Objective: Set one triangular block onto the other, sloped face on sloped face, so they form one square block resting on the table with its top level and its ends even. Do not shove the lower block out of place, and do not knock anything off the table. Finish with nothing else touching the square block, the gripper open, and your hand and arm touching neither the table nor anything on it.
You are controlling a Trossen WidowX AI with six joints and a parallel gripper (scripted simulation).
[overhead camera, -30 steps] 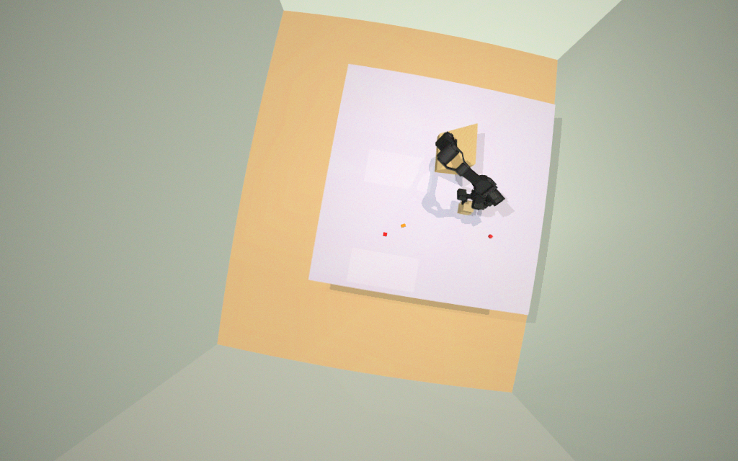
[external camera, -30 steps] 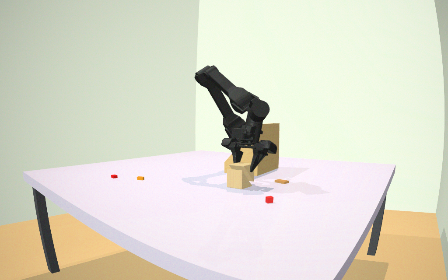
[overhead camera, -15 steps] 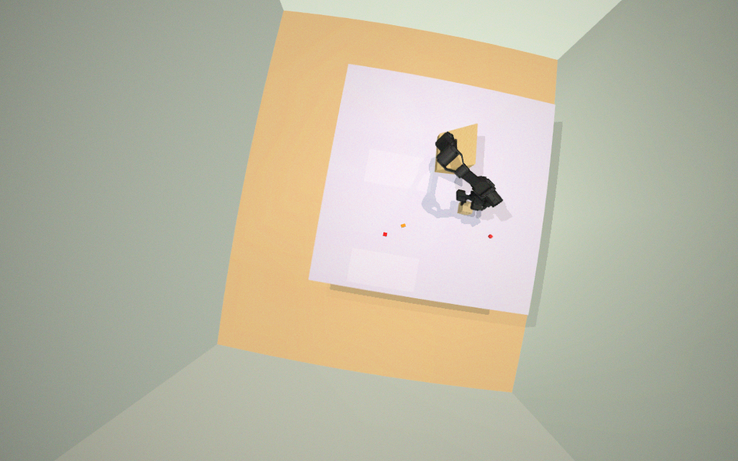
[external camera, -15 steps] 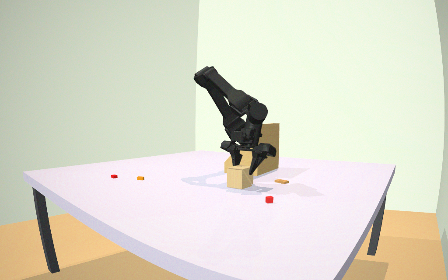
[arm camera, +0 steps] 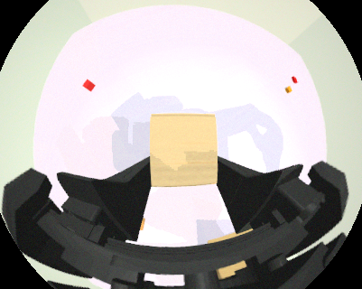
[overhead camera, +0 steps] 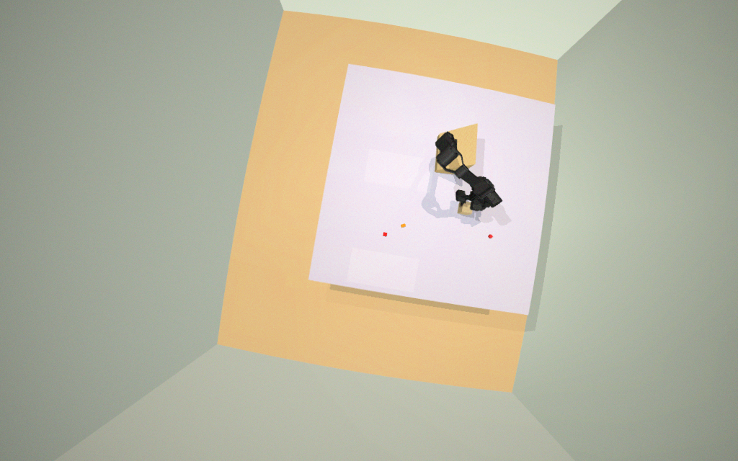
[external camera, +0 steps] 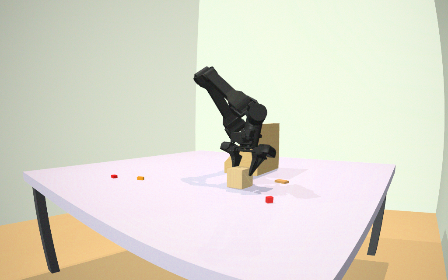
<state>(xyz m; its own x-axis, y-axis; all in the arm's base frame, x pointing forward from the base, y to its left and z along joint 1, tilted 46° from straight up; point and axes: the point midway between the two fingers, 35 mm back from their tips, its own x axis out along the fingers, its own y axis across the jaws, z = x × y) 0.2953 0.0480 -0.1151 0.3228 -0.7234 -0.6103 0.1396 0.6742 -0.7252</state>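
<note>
My gripper tip is now 10 cm past the flat tan tile, 10 cm to the right of it and 3 cm above it. The rest, counted from my gripper tip: orange block (12 cm ahead, 34 cm to the right, 3 cm below); red cube (16 cm ahead, 16 cm to the left, 3 cm below).
</note>
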